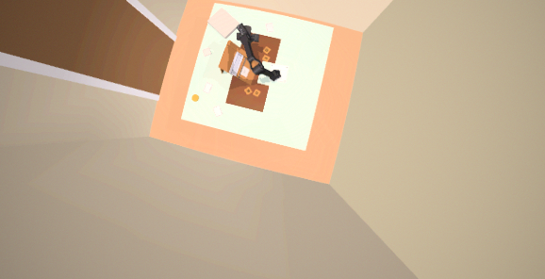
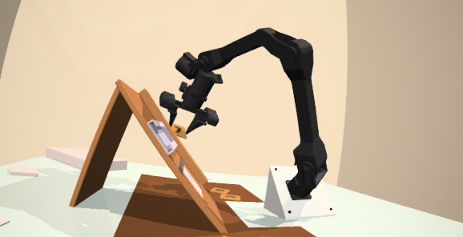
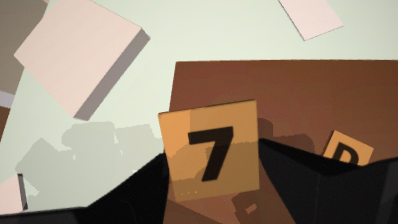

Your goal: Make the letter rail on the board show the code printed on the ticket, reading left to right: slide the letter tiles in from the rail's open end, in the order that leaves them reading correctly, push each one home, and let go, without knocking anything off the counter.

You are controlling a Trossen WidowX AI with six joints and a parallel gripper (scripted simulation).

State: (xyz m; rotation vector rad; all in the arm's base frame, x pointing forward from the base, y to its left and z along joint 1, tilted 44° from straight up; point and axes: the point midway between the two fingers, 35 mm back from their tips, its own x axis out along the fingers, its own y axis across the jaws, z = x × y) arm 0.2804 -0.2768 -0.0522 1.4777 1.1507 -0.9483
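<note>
My gripper tip is now 28 cm to the right of the white ticket, 10 cm above it and 1 cm short of it. Round my gripper tip: brown mat: 23 cm to the left, 18 cm below, 9 cm behind; then orange letter tile: right at my gripper tip; then white slab: 32 cm ahead, 24 cm to the right, 17 cm below.
</note>
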